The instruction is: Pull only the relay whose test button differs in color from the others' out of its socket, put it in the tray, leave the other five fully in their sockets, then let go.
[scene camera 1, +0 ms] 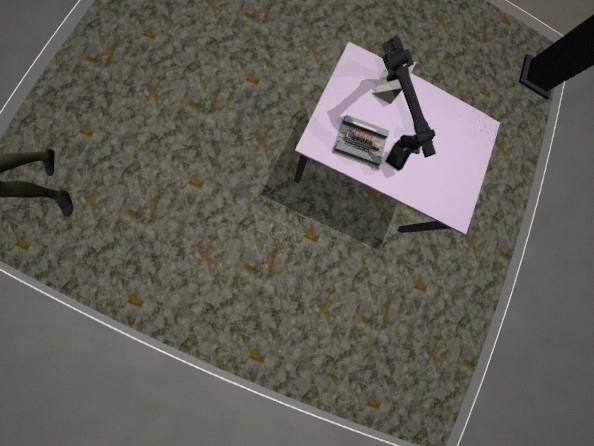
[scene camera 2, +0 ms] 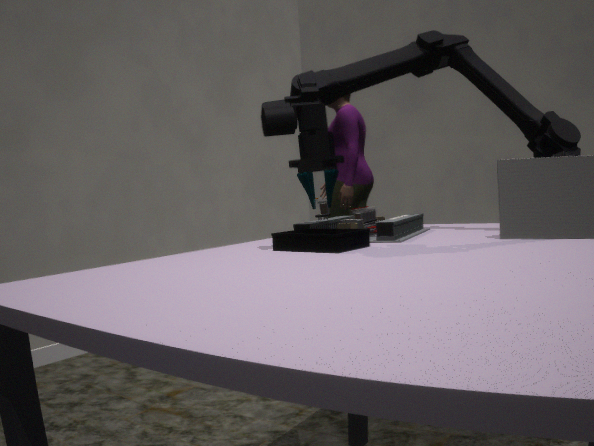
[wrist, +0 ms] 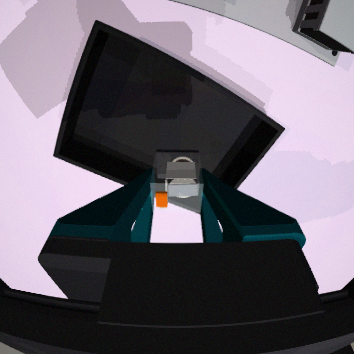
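Seen in the pictures: gripper, between the fingertips: (scene camera 1: pixel 405 150) (scene camera 2: pixel 321 208) (wrist: pixel 176 176); arm's base, origin of its link: (scene camera 2: pixel 562 188).
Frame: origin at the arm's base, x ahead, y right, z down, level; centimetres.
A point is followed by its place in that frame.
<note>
My gripper (scene camera 2: pixel 321 206) @(x 45.7, y -22.7, z 1.9 cm) (wrist: pixel 176 176) @(x 45.7, y -22.7, z 1.9 cm) points down and is shut on a clear-cased relay (scene camera 2: pixel 323 207) @(x 44.8, y -23.6, z 1.7 cm) (wrist: pixel 182 175) @(x 45.8, y -21.7, z 0.6 cm). The relay has an orange test button (wrist: pixel 161 199) @(x 46.5, y -23.1, z -0.1 cm) and is held upright between the teal fingertips. It is a little above the black tray (scene camera 2: pixel 320 241) @(x 43.0, y -28.6, z 7.9 cm) (wrist: pixel 67 102) @(x 54.4, y -22.0, z 6.5 cm) (scene camera 1: pixel 396 159) @(x 48.8, y -22.5, z 9.7 cm), over the tray's near edge in the wrist view. The socket panel (scene camera 1: pixel 360 156) (scene camera 2: pixel 400 229) lies beside the tray, with red wires and a row of relays (scene camera 1: pixel 361 139) @(x 50.2, y 4.7, z 4.9 cm) too small to tell apart. A corner of the panel shows top right in the wrist view.
The pale table (scene camera 1: pixel 440 185) @(x 51.0, y -57.4, z 10.0 cm) (scene camera 2: pixel 280 305) @(x 24.3, y -70.1, z 10.0 cm) carries the panel, the tray and the arm's grey base block (scene camera 2: pixel 545 200) @(x 3.4, y -5.7, z 2.2 cm). The panel's grey ducts (scene camera 2: pixel 412 226) @(x 37.5, y 7.2, z 8.1 cm) rise beside the tray. A person in purple (scene camera 2: pixel 352 145) stands beyond the table.
</note>
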